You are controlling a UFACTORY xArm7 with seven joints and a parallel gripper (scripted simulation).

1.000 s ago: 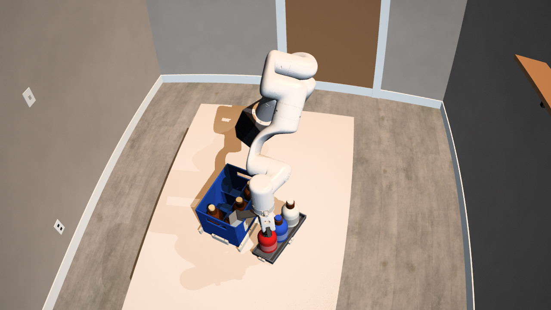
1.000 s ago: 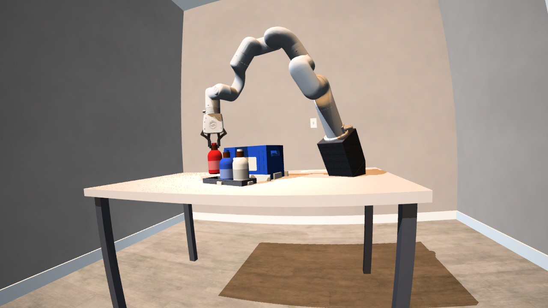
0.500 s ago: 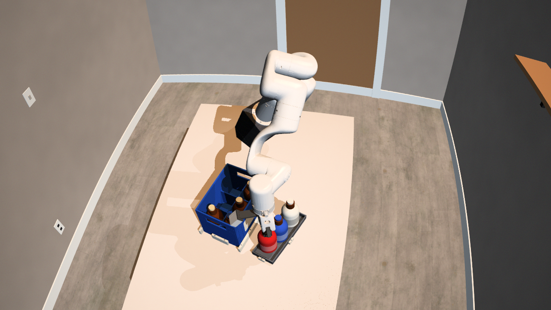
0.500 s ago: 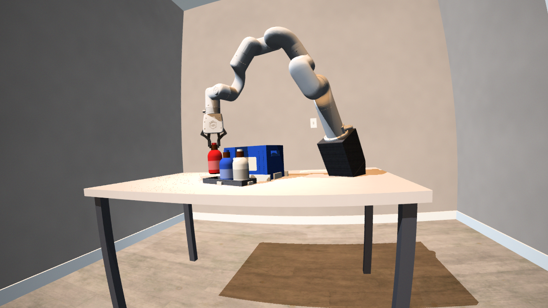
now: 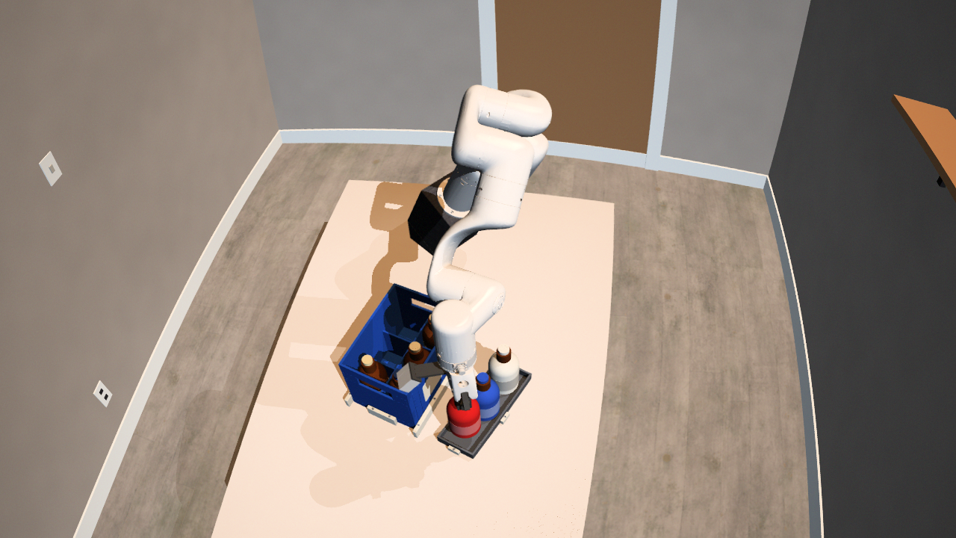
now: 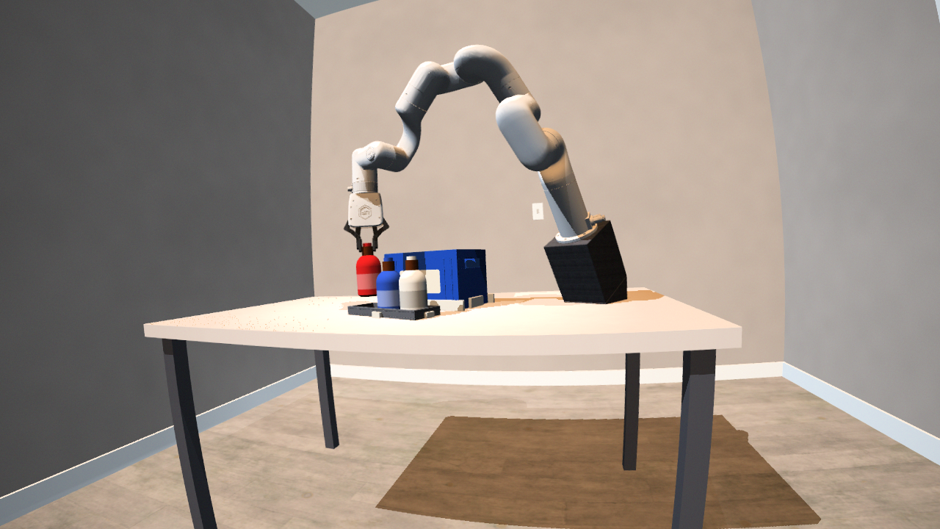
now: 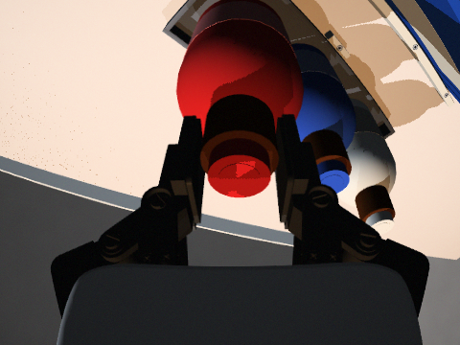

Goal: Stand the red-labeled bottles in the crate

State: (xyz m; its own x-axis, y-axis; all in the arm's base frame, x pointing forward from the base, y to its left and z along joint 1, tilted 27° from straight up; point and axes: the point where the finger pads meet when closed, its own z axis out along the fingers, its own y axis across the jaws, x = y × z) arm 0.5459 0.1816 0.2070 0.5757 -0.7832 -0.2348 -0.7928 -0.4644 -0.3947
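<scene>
Right now the red-labeled bottle is 7 cm below my hand. Round my hand: white-labeled bottle: 17 cm behind, 12 cm below, 2 cm to the left; then blue-labeled bottle: 12 cm below, 8 cm behind, 1 cm to the left; then tray: 19 cm below, 9 cm behind, 1 cm to the left.
</scene>
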